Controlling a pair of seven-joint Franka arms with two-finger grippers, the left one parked.
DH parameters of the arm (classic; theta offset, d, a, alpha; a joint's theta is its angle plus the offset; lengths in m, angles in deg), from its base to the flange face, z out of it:
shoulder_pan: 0 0.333 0 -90
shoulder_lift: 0 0 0 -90
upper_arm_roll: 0 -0.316 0.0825 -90
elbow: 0 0 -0.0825 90
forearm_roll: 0 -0.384 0 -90
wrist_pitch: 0 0 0.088 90
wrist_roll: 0 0.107 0 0
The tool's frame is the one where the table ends.
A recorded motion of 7 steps. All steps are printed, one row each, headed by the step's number.
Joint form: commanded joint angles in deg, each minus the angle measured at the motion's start. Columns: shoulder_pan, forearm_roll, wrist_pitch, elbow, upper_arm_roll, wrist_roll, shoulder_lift.
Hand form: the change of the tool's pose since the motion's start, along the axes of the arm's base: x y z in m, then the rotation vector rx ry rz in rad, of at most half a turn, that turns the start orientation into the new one. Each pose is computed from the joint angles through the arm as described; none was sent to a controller.
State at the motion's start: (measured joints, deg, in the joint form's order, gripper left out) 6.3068 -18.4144 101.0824 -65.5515 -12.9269 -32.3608 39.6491
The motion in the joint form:
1: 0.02 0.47 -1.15 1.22 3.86 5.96 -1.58
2: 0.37 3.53 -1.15 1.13 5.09 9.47 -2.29
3: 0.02 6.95 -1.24 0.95 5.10 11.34 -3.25
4: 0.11 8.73 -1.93 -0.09 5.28 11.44 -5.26
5: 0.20 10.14 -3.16 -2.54 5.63 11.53 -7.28
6: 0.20 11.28 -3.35 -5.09 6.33 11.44 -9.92
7: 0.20 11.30 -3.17 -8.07 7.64 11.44 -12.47
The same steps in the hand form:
1: 0.0085 -0.0345 0.0229 -0.0594 0.0043 -0.1389
2: 0.0097 -0.0455 0.0281 -0.1282 -0.0026 -0.1960
3: 0.0094 -0.0552 0.0370 -0.1852 -0.0232 -0.2222
4: 0.0028 -0.0585 0.0519 -0.2175 -0.0402 -0.2157
5: -0.0073 -0.0627 0.0541 -0.2559 -0.0237 -0.2057
6: -0.0163 -0.0713 0.0643 -0.2856 -0.0311 -0.2080
7: -0.0247 -0.0841 0.0700 -0.3022 -0.0280 -0.2254

